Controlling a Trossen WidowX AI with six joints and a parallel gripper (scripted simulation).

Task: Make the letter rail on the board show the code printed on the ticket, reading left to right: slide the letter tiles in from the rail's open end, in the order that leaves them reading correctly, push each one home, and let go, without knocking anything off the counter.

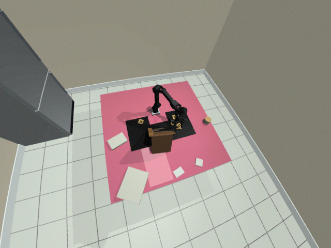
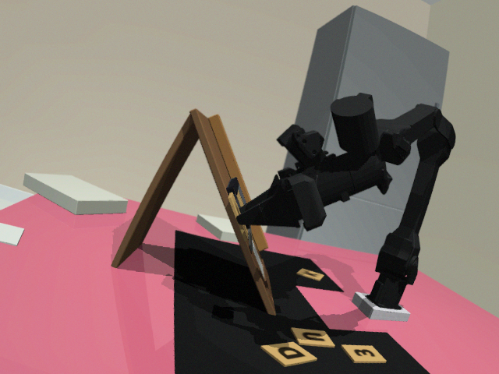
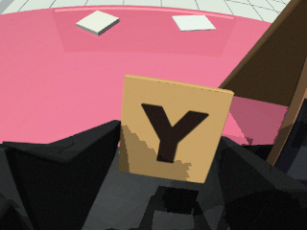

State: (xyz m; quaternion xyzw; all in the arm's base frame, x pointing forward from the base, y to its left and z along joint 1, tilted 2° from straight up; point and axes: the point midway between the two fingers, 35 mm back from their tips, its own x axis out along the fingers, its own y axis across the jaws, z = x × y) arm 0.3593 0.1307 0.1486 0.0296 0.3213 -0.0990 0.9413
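The white ticket lies 9 cm behind my gripper tip, 17 cm to the right of it and 9 cm below it. Also, from my gripper tip: black mat: 18 cm behind, 13 cm to the right, 16 cm below.
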